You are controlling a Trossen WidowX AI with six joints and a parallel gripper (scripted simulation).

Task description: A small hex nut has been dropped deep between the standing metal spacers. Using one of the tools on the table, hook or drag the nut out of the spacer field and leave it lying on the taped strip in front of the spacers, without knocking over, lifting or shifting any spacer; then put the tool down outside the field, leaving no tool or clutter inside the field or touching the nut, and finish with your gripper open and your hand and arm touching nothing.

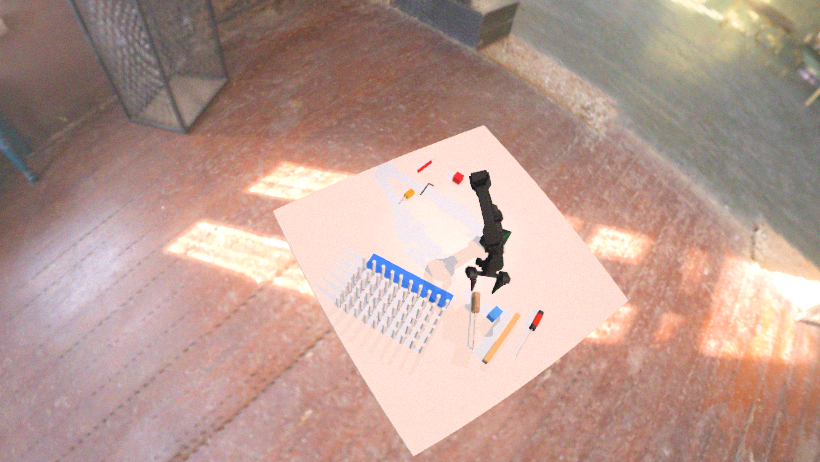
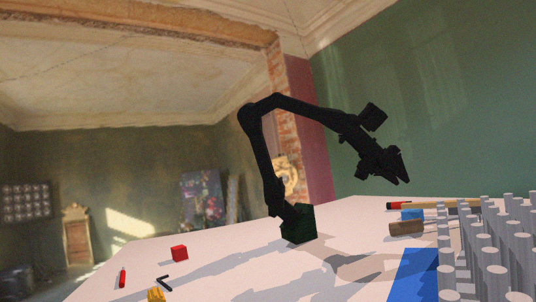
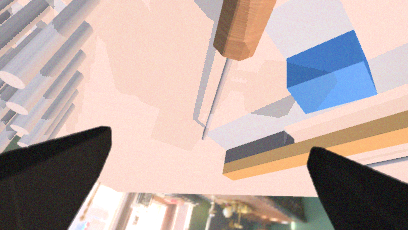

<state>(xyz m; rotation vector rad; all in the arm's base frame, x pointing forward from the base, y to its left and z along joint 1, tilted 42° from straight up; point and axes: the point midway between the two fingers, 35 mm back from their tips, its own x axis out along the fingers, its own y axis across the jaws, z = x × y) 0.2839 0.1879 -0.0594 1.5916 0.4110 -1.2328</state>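
My gripper tip is 40 mm past the blue block, 90 mm to the right of it and 120 mm above it. Also, from my gripper tip: yellow piece 110 mm behind, 620 mm to the right, 130 mm below; then allen key 240 mm behind, 610 mm to the right, 140 mm below; then blue taped strip 160 mm ahead, 260 mm to the right, 140 mm below.
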